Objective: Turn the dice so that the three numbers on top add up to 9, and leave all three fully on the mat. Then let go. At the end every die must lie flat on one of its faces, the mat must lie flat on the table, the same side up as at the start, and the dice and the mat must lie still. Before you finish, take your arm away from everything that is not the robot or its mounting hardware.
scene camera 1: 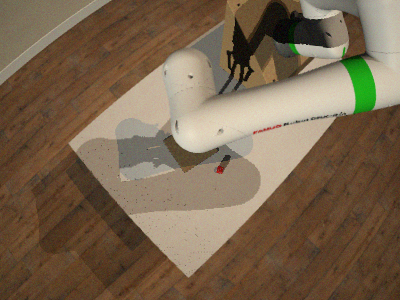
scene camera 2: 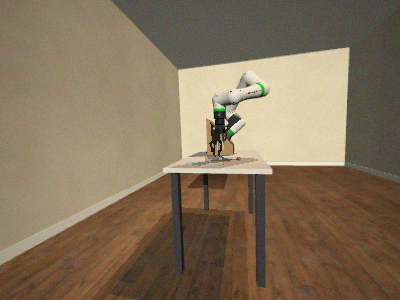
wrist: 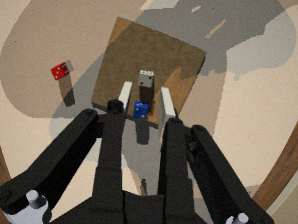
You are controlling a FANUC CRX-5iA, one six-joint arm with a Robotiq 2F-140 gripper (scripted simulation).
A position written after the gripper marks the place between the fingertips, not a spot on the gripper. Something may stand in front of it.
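A mat (scene camera 1: 187,160) is part of the scene, and the wrist view shows the mat (wrist: 132,47) as well, together with the gripper (wrist: 144,96).
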